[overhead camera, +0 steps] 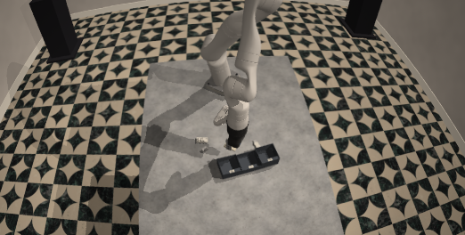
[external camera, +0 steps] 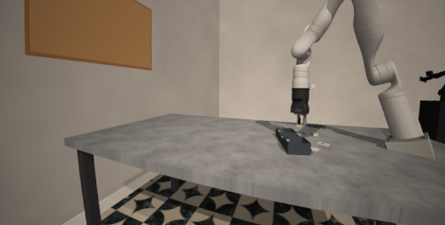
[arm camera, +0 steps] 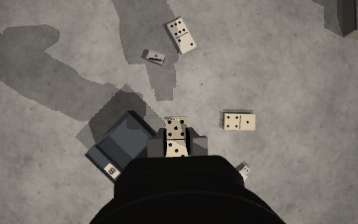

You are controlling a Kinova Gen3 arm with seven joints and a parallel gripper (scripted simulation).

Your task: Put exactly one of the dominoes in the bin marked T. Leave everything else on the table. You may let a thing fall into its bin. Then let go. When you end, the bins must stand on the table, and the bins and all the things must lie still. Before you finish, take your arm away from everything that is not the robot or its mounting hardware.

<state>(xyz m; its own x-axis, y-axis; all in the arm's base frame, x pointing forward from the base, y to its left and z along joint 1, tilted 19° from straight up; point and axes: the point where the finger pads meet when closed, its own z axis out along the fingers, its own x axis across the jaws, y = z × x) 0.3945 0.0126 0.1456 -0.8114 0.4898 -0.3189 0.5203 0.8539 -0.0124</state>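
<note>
Now: hand 70 mm to the right of the three-compartment bin, 60 mm above it and 50 mm short of it. The rest, counted from my hand: domino 10 mm below.
</note>
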